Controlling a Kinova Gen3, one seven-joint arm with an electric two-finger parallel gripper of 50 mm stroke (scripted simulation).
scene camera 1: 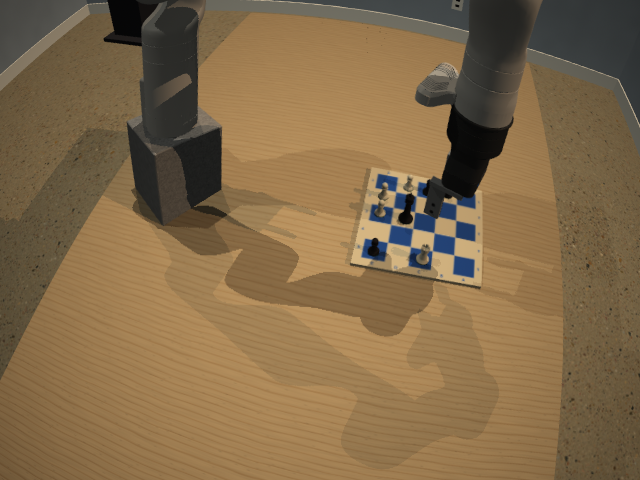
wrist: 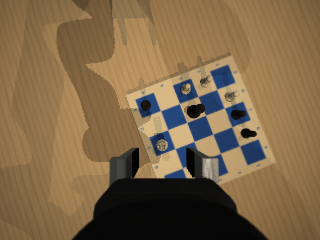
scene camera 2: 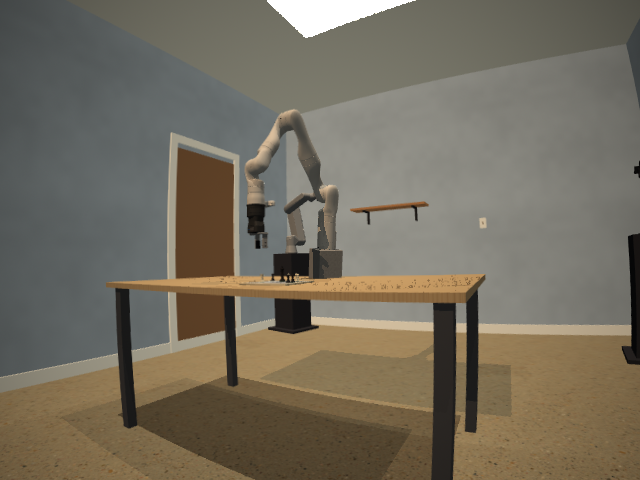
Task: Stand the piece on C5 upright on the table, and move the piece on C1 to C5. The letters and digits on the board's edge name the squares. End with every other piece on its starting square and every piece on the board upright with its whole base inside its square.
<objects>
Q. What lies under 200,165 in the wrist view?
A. My gripper.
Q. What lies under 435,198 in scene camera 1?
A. My gripper.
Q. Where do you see a chessboard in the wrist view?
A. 215,133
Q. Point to a chessboard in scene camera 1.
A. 456,238
</objects>
